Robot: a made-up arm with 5 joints.
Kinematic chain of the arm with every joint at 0, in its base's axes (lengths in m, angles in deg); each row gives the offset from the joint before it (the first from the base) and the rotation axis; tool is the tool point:
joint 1: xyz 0 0 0.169 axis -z
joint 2: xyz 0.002 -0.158 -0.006 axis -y
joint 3: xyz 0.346 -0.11 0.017 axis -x
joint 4: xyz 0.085 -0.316 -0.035 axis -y
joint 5: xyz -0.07 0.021 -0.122 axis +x
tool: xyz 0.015 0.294 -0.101
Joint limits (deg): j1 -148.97..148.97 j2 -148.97..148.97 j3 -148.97..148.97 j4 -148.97..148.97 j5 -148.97..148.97
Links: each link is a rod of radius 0.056 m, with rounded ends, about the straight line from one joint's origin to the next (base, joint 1, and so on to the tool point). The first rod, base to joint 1, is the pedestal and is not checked.
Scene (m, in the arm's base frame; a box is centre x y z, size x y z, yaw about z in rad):
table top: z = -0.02
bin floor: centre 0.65 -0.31 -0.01 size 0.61 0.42 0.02 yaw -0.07
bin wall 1: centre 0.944 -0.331 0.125 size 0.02 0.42 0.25 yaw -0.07
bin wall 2: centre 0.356 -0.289 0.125 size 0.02 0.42 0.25 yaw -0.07
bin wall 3: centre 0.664 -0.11 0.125 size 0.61 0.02 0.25 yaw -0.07
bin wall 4: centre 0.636 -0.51 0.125 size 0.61 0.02 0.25 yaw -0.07
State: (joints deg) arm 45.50 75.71 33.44 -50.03 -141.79
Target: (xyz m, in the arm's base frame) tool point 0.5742 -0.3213 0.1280
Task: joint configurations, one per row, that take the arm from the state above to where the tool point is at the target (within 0.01 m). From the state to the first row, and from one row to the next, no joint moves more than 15 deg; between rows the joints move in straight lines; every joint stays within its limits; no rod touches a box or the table.
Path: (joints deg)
1: 34.70 79.18 19.77 -45.42 -132.52
2: 23.90 82.64 6.09 -40.81 -123.25
3: 13.10 86.11 -7.58 -36.20 -113.97
4: 2.29 89.57 -21.25 -31.60 -104.70
5: -8.51 93.04 -34.92 -26.99 -95.43
6: -9.92 81.90 -34.95 -33.04 -94.77
7: -11.33 70.76 -34.97 -39.10 -94.11

